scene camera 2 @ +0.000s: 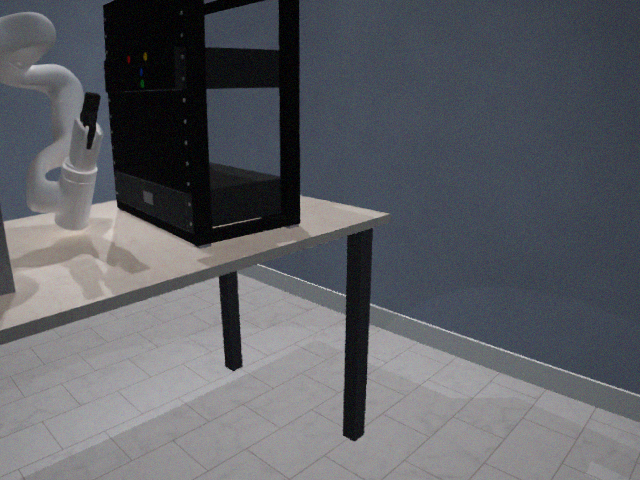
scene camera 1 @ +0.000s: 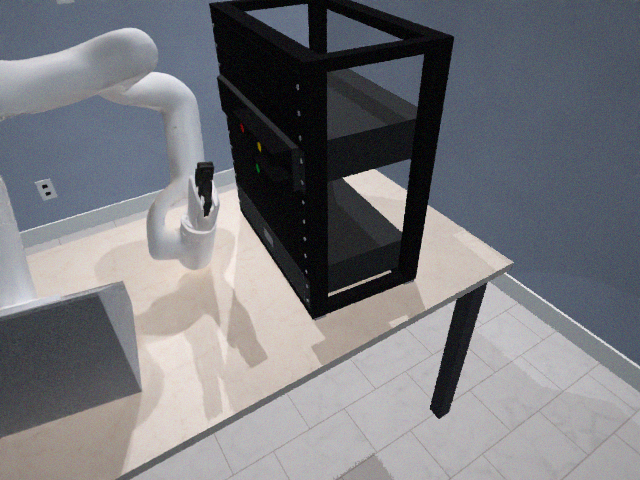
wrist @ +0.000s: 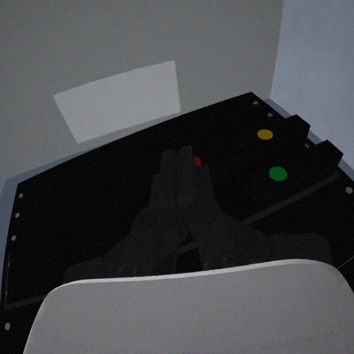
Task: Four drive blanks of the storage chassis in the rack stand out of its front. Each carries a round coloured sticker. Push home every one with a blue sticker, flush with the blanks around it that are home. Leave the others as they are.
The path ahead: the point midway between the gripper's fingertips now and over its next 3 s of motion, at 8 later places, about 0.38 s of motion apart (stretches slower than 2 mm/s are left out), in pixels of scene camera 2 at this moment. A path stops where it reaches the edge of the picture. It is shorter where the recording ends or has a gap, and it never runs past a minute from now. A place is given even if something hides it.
My gripper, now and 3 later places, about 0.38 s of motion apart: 93, 93; 84, 93; 73, 90; 67, 90
